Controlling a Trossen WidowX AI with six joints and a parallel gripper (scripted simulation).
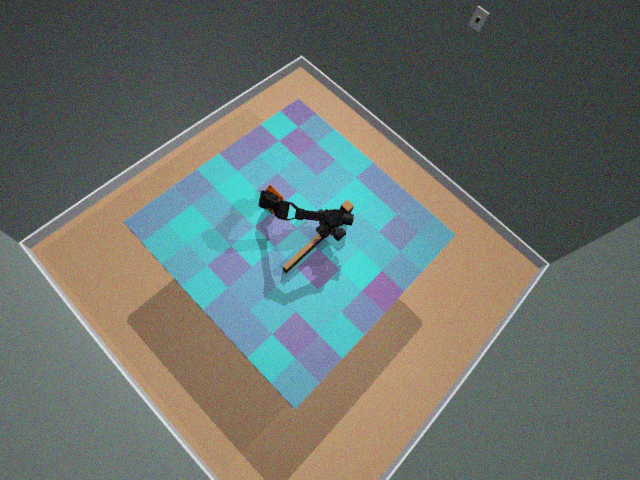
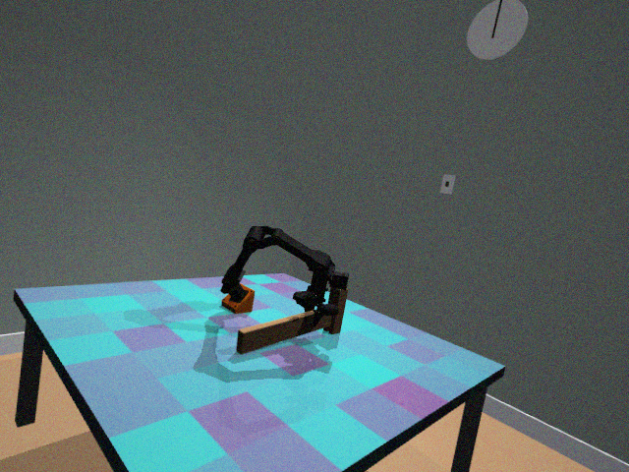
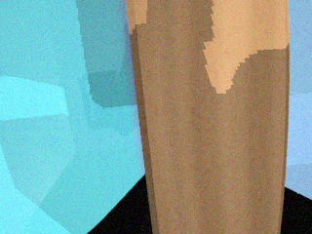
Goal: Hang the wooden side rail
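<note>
The headboard post is 130 mm to the left of my gripper tip, 40 mm above it and 20 mm ahead of it.
</note>
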